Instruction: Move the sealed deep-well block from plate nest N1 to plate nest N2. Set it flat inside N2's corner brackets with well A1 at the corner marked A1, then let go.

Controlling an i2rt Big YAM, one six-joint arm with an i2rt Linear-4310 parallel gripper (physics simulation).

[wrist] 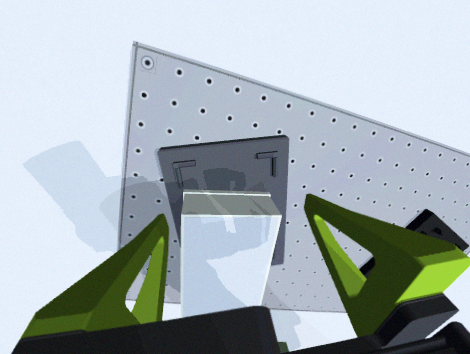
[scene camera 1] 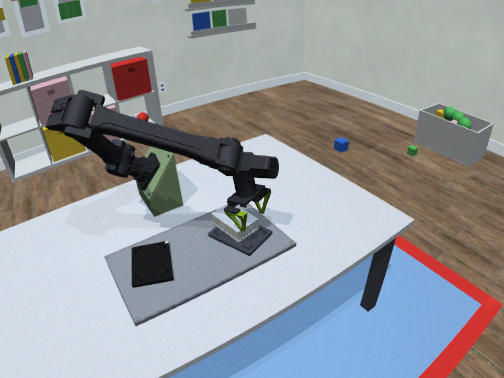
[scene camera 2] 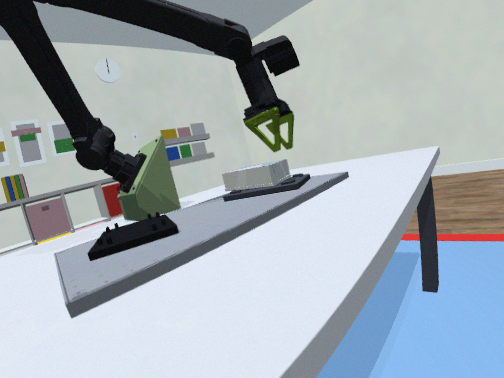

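Observation:
The pale, clear-topped deep-well block rests on the dark grey nest, shifted toward one side of it. Two corner brackets show uncovered in front of the block in the wrist view. The black nest holds no block. I cannot read N1, N2 or A1 marks. My gripper is open and empty, above the block, with one green finger to each side of it in the wrist view. The block's far end is hidden by the gripper body there.
Both nests stand on a grey perforated board on the white table. A green wedge-shaped mount stands behind the board, at the arm's base.

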